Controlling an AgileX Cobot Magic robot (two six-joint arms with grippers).
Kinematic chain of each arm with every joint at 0, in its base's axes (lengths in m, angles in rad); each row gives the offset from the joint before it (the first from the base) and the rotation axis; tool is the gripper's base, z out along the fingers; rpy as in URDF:
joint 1: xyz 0 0 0.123 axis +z
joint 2: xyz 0 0 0 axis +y
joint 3: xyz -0.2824 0 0.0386 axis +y
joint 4: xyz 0.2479 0 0.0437 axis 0.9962 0 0.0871
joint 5: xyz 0 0 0 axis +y
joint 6: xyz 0.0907 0 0.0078 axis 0.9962 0 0.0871
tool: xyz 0 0 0 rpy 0 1.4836 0
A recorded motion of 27 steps. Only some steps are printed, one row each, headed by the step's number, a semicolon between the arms.
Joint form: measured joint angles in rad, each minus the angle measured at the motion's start. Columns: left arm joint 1, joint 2, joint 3, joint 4, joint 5, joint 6; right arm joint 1, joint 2, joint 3, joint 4, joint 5, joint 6.
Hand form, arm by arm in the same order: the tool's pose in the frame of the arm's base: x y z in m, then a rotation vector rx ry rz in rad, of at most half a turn. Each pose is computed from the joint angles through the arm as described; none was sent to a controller.
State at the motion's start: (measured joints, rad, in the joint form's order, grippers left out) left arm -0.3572 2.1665 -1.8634 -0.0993 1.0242 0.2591; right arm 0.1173 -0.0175 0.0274 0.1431 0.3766 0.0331
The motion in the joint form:
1: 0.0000 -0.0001 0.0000 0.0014 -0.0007 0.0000; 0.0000 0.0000 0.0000 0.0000 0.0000 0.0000
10: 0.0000 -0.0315 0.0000 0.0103 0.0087 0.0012; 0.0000 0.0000 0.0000 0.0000 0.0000 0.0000
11: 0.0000 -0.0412 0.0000 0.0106 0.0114 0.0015; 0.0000 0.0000 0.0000 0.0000 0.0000 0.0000
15: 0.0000 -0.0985 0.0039 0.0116 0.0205 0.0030; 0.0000 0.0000 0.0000 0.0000 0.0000 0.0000
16: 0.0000 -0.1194 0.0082 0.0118 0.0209 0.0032; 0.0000 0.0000 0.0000 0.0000 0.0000 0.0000
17: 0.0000 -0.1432 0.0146 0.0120 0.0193 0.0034; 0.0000 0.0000 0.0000 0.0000 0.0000 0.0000
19: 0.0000 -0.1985 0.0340 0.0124 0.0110 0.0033; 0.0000 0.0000 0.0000 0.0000 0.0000 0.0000
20: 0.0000 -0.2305 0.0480 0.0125 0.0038 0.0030; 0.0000 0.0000 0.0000 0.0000 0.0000 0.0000
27: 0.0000 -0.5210 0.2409 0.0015 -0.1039 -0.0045; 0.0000 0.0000 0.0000 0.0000 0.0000 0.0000
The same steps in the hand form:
1: 0.4373 -0.1713 0.2171 0.8030 2.6942 -0.1525; 0.0513 0.0109 0.1713 0.0095 1.8734 0.2447
10: 0.4338 -0.1693 0.2314 0.8050 2.6707 -0.1420; 0.0513 0.0109 0.1713 0.0095 1.8734 0.2447
11: 0.4326 -0.1689 0.2359 0.8042 2.6636 -0.1420; 0.0513 0.0109 0.1713 0.0095 1.8734 0.2447
15: 0.4248 -0.1659 0.2608 0.7971 2.6194 -0.1428; 0.0513 0.0109 0.1713 0.0095 1.8734 0.2447
16: 0.4216 -0.1647 0.2690 0.7936 2.6035 -0.1433; 0.0513 0.0109 0.1713 0.0095 1.8734 0.2447
17: 0.4179 -0.1633 0.2780 0.7892 2.5850 -0.1438; 0.0513 0.0109 0.1713 0.0095 1.8734 0.2447
19: 0.4086 -0.1598 0.2972 0.7776 2.5423 -0.1449; 0.0513 0.0109 0.1713 0.0095 1.8734 0.2447
20: 0.4029 -0.1576 0.3073 0.7704 2.5181 -0.1457; 0.0513 0.0109 0.1713 0.0095 1.8734 0.2447
27: 0.3423 -0.1353 0.3712 0.6962 2.3262 -0.1677; 0.0513 0.0109 0.1713 0.0095 1.8734 0.2447

